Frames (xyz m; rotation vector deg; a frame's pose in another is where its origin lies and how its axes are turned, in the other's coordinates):
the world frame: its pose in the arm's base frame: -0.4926 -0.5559 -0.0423 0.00 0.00 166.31
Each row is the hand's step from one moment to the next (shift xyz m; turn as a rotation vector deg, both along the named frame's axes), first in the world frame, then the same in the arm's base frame.
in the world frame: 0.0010 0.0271 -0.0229 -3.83 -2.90 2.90
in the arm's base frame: -0.0074 -0.0261 -0.0229 4.41 1.91 2.90
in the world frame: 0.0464 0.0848 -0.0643 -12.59 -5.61 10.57
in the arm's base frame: -0.0652 -0.0714 -0.0643 13.56 2.47 10.57
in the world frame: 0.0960 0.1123 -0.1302 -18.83 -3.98 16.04
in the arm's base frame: -0.1199 -0.0864 -0.1302 19.24 -0.59 16.04
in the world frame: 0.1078 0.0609 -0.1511 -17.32 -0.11 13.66
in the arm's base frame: -0.1192 -0.0337 -0.1511 16.85 -3.99 13.66
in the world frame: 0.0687 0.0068 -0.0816 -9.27 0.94 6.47
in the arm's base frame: -0.0684 0.0097 -0.0816 8.78 -3.11 6.47
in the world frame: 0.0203 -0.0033 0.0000 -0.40 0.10 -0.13
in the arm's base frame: -0.0189 0.0080 0.0000 0.36 -0.19 -0.13
